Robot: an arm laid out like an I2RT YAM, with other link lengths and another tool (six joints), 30 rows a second.
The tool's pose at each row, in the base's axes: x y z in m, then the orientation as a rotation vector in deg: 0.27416 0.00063 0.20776 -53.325 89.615 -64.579; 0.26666 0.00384 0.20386 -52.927 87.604 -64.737; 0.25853 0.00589 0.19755 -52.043 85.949 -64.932; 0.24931 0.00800 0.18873 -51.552 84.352 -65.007; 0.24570 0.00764 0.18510 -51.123 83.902 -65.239; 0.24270 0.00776 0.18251 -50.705 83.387 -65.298; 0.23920 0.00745 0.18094 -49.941 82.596 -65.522; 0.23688 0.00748 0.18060 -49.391 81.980 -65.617; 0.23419 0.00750 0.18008 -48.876 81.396 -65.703; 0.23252 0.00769 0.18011 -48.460 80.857 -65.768; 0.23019 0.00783 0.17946 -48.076 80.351 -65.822; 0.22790 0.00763 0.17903 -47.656 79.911 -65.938; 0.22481 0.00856 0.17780 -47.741 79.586 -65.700
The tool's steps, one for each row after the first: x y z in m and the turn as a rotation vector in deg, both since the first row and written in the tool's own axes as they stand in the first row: -0.00010 0.00499 -0.00754 1.414 -1.279 0.010; 0.00166 0.01198 -0.01516 2.892 -2.187 0.342; 0.00431 0.02145 -0.02356 4.092 -3.190 0.478; 0.00649 0.02499 -0.02656 4.663 -3.297 0.589; 0.00781 0.02765 -0.02920 5.199 -3.548 0.784; 0.00938 0.02923 -0.03234 6.138 -3.833 1.088; 0.01002 0.02967 -0.03455 6.817 -4.106 1.338; 0.01080 0.03029 -0.03710 7.456 -4.367 1.573; 0.01103 0.03039 -0.03876 8.011 -4.626 1.757; 0.01165 0.03116 -0.04098 8.527 -4.874 1.929; 0.01252 0.03162 -0.04310 9.047 -5.032 2.095; 0.01275 0.03321 -0.04616 9.101 -5.415 2.141
